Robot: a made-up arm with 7 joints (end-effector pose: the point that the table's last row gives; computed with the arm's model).
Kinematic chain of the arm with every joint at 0, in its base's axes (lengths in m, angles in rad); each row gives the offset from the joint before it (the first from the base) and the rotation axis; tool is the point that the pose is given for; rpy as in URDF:
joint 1: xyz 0 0 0.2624 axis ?
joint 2: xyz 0 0 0 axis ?
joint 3: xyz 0 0 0.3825 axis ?
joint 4: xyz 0.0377 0 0 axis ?
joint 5: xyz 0.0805 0 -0.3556 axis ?
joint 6: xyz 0 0 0 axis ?
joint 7: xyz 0.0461 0 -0.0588 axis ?
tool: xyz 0 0 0 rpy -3.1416 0 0
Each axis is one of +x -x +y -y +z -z.
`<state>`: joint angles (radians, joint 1 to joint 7).
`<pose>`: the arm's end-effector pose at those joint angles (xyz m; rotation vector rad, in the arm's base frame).
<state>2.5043 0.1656 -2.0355 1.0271 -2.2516 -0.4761 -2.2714</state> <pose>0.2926 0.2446 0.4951 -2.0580 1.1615 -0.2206</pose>
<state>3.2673 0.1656 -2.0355 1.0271 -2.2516 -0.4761 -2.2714</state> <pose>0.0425 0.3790 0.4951 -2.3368 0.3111 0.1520</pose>
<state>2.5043 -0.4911 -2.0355 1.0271 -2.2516 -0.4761 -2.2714</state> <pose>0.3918 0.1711 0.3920 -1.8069 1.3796 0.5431</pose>
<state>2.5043 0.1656 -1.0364 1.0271 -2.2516 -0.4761 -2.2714</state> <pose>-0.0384 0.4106 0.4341 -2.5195 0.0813 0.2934</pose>
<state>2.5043 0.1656 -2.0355 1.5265 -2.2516 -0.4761 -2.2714</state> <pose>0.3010 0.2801 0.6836 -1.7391 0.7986 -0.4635</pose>
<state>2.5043 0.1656 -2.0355 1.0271 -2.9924 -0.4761 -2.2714</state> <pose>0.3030 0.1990 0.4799 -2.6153 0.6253 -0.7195</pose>
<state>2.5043 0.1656 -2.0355 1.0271 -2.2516 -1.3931 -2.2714</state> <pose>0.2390 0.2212 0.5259 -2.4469 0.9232 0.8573</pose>
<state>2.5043 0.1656 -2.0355 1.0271 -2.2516 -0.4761 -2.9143</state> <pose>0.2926 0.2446 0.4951 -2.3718 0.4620 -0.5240</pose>
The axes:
joint 1: +z
joint 2: +y
joint 3: +z
joint 4: -y
joint 5: -z
joint 6: +y
joint 7: -z

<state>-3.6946 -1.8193 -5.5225 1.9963 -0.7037 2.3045 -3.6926</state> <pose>0.4048 -0.4901 0.4034 -1.3423 0.3403 0.9929</pose>
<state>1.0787 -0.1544 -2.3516 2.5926 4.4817 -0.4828 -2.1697</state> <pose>0.0636 -0.2566 0.9868 -0.2049 0.9293 -1.7785</pose>
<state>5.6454 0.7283 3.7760 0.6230 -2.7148 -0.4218 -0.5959</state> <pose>-0.1977 -0.0889 0.4605 -2.5500 -0.4209 1.0648</pose>
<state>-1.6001 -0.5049 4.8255 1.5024 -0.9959 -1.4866 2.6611</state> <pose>-0.3467 0.1590 0.7231 0.0807 -0.6929 2.6668</pose>
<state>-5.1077 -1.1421 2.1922 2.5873 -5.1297 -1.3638 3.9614</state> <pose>-0.3726 -0.5556 0.5429 0.1295 -0.3545 -1.5284</pose>
